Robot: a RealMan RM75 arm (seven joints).
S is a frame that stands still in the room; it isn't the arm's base.
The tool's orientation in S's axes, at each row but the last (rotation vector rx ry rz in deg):
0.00 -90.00 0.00
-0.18 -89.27 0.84
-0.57 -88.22 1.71
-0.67 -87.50 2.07
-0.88 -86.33 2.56
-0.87 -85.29 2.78
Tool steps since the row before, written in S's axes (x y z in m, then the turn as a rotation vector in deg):
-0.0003 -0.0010 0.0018 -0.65 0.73 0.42
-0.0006 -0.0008 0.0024 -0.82 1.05 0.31
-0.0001 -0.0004 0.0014 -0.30 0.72 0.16
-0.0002 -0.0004 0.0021 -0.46 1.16 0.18
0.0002 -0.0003 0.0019 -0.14 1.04 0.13
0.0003 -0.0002 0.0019 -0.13 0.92 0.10
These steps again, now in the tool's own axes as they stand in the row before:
0.0018 -0.0010 0.0003 0.42 0.73 0.65
0.0024 -0.0008 0.0006 0.31 1.05 0.82
0.0014 -0.0004 0.0001 0.17 0.72 0.30
0.0021 -0.0005 0.0003 0.20 1.16 0.45
0.0019 -0.0004 -0.0001 0.16 1.04 0.13
0.0019 -0.0003 -0.0001 0.13 0.92 0.12

